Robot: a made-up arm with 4 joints. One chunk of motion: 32 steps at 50 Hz.
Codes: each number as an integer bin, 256 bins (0 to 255) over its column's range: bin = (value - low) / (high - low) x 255, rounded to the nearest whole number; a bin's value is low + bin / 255 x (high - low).
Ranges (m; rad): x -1..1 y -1..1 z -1..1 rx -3.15..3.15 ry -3.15..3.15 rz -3.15..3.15
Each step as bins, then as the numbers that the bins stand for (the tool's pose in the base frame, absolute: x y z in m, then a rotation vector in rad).
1 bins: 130 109 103 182 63 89
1 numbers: 0.0196 -0.1451 -0.1922 1.3465 -1.5935 -0.9512
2 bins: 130 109 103 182 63 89
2 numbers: 0.0196 -0.1451 -0.1922 1.3465 -1.5935 -0.9512
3 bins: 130 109 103 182 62 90
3 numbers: 0.0196 -0.1451 -0.1922 1.3465 -1.6182 -0.9265
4 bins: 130 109 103 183 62 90
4 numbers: 0.0196 -0.1451 -0.1922 1.3712 -1.6182 -0.9265
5 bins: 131 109 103 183 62 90
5 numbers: 0.0275 -0.1451 -0.1922 1.3712 -1.6182 -0.9265
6 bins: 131 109 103 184 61 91
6 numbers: 0.0275 -0.1451 -0.1922 1.3959 -1.6429 -0.9018
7 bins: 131 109 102 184 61 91
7 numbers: 0.0275 -0.1451 -0.2000 1.3959 -1.6429 -0.9018
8 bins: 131 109 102 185 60 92
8 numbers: 0.0275 -0.1451 -0.2000 1.4206 -1.6676 -0.8771
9 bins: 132 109 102 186 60 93
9 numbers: 0.0353 -0.1451 -0.2000 1.4453 -1.6676 -0.8524
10 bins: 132 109 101 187 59 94
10 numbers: 0.0353 -0.1451 -0.2078 1.4700 -1.6924 -0.8276
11 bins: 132 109 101 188 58 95
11 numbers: 0.0353 -0.1451 -0.2078 1.4947 -1.7171 -0.8029
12 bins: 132 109 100 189 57 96
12 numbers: 0.0353 -0.1451 -0.2157 1.5194 -1.7418 -0.7782
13 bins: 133 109 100 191 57 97
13 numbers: 0.0431 -0.1451 -0.2157 1.5688 -1.7418 -0.7535
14 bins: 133 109 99 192 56 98
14 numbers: 0.0431 -0.1451 -0.2235 1.5935 -1.7665 -0.7288
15 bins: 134 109 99 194 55 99
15 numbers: 0.0510 -0.1451 -0.2235 1.6429 -1.7912 -0.7041
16 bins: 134 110 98 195 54 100
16 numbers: 0.0510 -0.1373 -0.2314 1.6676 -1.8159 -0.6794
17 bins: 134 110 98 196 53 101
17 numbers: 0.0510 -0.1373 -0.2314 1.6924 -1.8406 -0.6547
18 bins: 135 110 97 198 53 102
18 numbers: 0.0588 -0.1373 -0.2392 1.7418 -1.8406 -0.6300
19 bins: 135 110 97 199 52 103
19 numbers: 0.0588 -0.1373 -0.2392 1.7665 -1.8653 -0.6053
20 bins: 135 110 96 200 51 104
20 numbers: 0.0588 -0.1373 -0.2471 1.7912 -1.8900 -0.5806
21 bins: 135 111 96 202 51 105
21 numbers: 0.0588 -0.1294 -0.2471 1.8406 -1.8900 -0.5559
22 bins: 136 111 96 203 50 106
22 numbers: 0.0667 -0.1294 -0.2471 1.8653 -1.9147 -0.5312
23 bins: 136 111 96 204 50 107
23 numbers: 0.0667 -0.1294 -0.2471 1.8900 -1.9147 -0.5065
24 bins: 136 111 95 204 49 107
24 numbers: 0.0667 -0.1294 -0.2549 1.8900 -1.9394 -0.5065
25 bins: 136 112 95 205 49 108
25 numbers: 0.0667 -0.1216 -0.2549 1.9147 -1.9394 -0.4818
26 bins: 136 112 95 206 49 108
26 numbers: 0.0667 -0.1216 -0.2549 1.9394 -1.9394 -0.4818
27 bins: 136 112 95 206 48 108
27 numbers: 0.0667 -0.1216 -0.2549 1.9394 -1.9641 -0.4818
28 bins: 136 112 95 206 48 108
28 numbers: 0.0667 -0.1216 -0.2549 1.9394 -1.9641 -0.4818
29 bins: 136 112 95 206 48 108
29 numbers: 0.0667 -0.1216 -0.2549 1.9394 -1.9641 -0.4818
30 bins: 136 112 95 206 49 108
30 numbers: 0.0667 -0.1216 -0.2549 1.9394 -1.9394 -0.4818
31 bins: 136 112 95 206 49 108
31 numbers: 0.0667 -0.1216 -0.2549 1.9394 -1.9394 -0.4818
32 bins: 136 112 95 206 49 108
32 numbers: 0.0667 -0.1216 -0.2549 1.9394 -1.9394 -0.4818
